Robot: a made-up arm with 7 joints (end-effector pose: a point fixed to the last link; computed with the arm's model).
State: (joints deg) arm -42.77 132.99 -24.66 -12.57 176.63 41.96 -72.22
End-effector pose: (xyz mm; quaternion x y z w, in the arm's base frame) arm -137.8 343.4 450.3 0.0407 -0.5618 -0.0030 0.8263
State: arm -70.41 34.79 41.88 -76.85 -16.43 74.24 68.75
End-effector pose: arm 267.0 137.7 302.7 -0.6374 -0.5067 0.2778 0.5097
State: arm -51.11 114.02 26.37 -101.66 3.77 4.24 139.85
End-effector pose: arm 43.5 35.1 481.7 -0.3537 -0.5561 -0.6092 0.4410
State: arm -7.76 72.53 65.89 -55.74 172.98 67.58 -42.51
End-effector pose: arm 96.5 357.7 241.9 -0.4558 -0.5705 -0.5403 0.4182
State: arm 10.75 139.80 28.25 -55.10 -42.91 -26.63 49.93
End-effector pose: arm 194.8 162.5 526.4 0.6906 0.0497 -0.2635 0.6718
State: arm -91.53 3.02 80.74 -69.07 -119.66 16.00 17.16
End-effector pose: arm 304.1 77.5 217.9 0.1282 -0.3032 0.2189 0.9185
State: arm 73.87 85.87 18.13 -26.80 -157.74 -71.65 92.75
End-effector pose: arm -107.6 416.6 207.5 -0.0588 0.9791 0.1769 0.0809
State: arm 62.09 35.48 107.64 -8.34 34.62 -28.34 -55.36
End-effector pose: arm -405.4 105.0 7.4 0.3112 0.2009 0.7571 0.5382
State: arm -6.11 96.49 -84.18 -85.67 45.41 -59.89 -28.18
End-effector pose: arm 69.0 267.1 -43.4 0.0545 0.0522 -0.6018 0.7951
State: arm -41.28 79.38 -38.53 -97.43 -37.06 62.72 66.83
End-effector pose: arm 291.7 94.4 168.8 0.2348 -0.3655 -0.0206 0.9005
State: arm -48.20 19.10 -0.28 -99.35 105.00 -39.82 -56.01
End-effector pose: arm 304.2 -70.3 220.0 -0.4479 -0.7216 -0.1692 0.5000
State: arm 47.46 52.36 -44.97 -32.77 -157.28 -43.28 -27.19
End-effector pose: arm -250.2 213.9 -109.2 0.0930 -0.1940 0.8450 0.4896
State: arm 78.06 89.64 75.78 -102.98 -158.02 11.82 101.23
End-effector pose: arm 190.2 197.7 252.8 0.8606 0.1224 -0.3011 0.3922
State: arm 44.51 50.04 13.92 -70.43 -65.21 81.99 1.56
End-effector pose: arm -11.6 277.3 -48.1 0.5731 0.5869 0.3536 0.4494
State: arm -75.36 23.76 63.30 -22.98 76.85 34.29 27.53
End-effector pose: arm 393.5 31.1 116.0 -0.9725 -0.2309 0.0153 0.0247
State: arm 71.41 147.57 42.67 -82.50 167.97 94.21 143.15
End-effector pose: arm 359.2 59.8 119.6 -0.2661 0.1359 0.9499 0.0918
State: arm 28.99 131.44 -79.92 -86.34 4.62 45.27 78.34
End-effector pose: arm -39.7 343.3 169.4 0.4014 0.4996 0.2944 0.7089
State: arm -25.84 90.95 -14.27 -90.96 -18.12 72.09 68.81
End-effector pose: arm 254.8 181.8 227.6 0.1630 -0.3876 0.2409 0.8748
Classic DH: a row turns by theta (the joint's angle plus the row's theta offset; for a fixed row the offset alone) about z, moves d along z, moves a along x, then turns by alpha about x. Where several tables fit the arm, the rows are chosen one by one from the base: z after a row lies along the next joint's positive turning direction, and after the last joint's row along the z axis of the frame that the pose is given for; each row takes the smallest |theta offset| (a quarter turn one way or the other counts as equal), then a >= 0, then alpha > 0; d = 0 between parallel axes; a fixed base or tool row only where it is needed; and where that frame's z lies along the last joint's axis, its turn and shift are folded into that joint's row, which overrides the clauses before.
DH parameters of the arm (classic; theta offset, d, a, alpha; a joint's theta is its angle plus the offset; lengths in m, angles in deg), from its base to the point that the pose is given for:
base (fixed): 0 0.165 -0.023 -70
joint 1: -90 -0.0343 0.0316 -90
joint 2: 70 0.011 0.014 90
joint 3: -90 -0.195 0.001 90
joint 4: 0 0.011 0.045 -90
joint 5: 0 -0.261 0.013 90
joint 6: 0 -0.004 -0.01 -90
joint 7: -50.43 -0.0042 0.0322 67.93
tool (fixed): -124.01 -0.0048 0 0

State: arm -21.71 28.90 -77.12 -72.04 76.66 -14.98 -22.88
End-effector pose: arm 166.2 -100.8 -190.6 -0.3979 0.0943 -0.4720 0.7811
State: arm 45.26 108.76 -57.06 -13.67 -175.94 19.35 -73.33
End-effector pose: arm -27.5 417.0 302.4 0.2049 0.2749 0.3903 0.8545
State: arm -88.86 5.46 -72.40 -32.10 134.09 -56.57 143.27
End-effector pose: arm 323.2 -259.0 149.4 0.8924 0.0311 -0.0665 0.4453
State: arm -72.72 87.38 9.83 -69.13 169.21 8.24 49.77
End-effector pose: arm 94.6 163.1 461.7 0.8731 0.1908 0.4253 0.1429
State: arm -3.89 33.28 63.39 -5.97 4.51 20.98 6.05
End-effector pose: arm -26.5 171.1 -230.9 -0.4183 0.0691 0.5585 0.7130
